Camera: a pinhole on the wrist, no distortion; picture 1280 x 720 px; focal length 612.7 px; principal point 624.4 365.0 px. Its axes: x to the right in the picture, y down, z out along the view. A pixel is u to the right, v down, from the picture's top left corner.
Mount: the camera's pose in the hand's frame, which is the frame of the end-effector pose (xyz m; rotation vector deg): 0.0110 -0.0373 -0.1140 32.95 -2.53 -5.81
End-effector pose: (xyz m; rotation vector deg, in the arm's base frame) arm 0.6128 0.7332 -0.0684 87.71 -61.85 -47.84
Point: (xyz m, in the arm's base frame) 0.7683 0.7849 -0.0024
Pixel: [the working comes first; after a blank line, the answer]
In the camera's frame: -0.0109 0.0217 -0.0857

behind the camera
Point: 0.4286 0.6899 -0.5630
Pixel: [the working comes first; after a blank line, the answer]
In the camera's frame: 0.0026 -0.1195 0.5613

627.3 234.6
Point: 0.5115 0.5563 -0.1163
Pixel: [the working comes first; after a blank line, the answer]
In the camera's frame: 0.1183 0.1801 0.2132

outside the picture
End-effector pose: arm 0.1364 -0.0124 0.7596 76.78 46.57 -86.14
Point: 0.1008 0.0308 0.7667
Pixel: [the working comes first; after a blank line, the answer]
In the camera's frame: -0.0256 0.0375 0.0817

432.3 646.2
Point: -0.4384 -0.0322 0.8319
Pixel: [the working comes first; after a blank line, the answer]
In the camera's frame: -0.0375 -0.2200 0.5639

583.7 126.0
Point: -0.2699 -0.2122 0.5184
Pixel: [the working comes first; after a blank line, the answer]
In the camera's frame: 0.2901 -0.0097 0.4770

997.1 352.5
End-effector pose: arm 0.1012 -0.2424 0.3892 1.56 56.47 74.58
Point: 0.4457 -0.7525 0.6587
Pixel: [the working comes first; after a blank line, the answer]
In the camera's frame: -0.5676 -0.1338 0.3815

outside the picture
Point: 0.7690 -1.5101 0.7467
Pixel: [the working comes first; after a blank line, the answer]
In the camera's frame: -1.1988 -0.6351 0.5728

outside the picture
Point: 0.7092 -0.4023 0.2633
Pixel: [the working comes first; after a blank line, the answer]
In the camera's frame: -0.0381 -0.2931 0.5879

584.7 59.5
